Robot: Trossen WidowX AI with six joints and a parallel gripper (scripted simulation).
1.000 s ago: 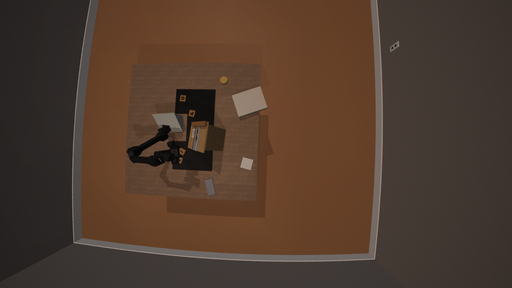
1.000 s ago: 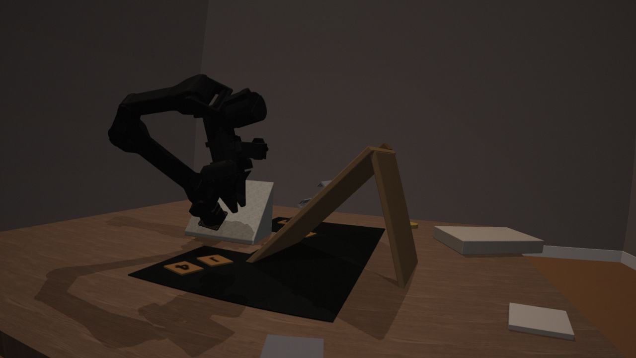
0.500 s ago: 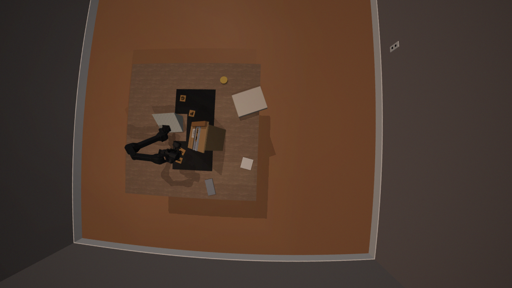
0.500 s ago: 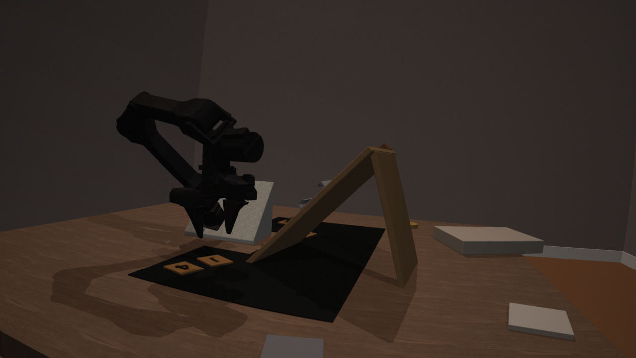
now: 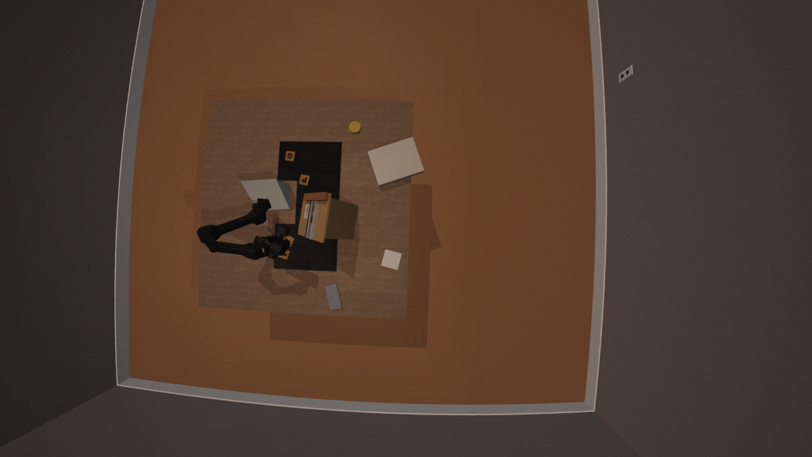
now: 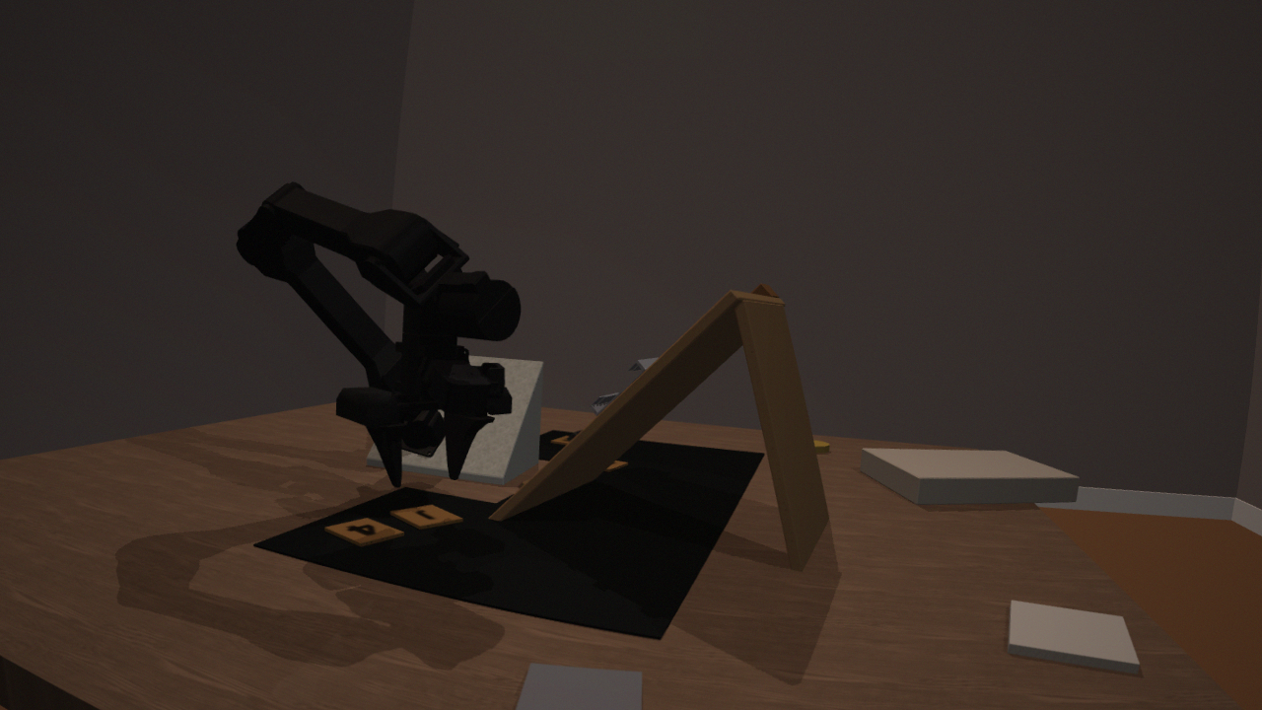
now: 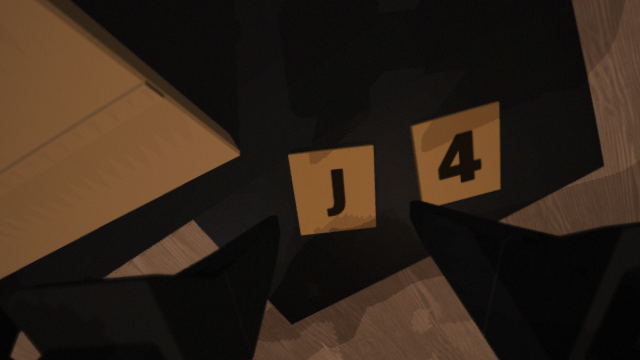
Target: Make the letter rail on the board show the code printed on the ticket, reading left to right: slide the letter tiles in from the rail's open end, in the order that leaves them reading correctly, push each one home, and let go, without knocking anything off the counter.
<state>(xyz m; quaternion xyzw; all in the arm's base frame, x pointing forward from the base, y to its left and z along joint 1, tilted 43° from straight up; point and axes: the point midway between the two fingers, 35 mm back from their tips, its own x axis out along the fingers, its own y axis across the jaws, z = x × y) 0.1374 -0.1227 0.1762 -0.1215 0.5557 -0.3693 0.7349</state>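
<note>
Right now my gripper tip is 40 mm above the j tile. Also, from my gripper tip: black mat (220 mm to the left, 60 mm ahead, 40 mm below); then white ticket (180 mm to the left, 140 mm ahead, 40 mm above); then 4 tile (80 mm to the right, 40 mm below, 20 mm behind).
</note>
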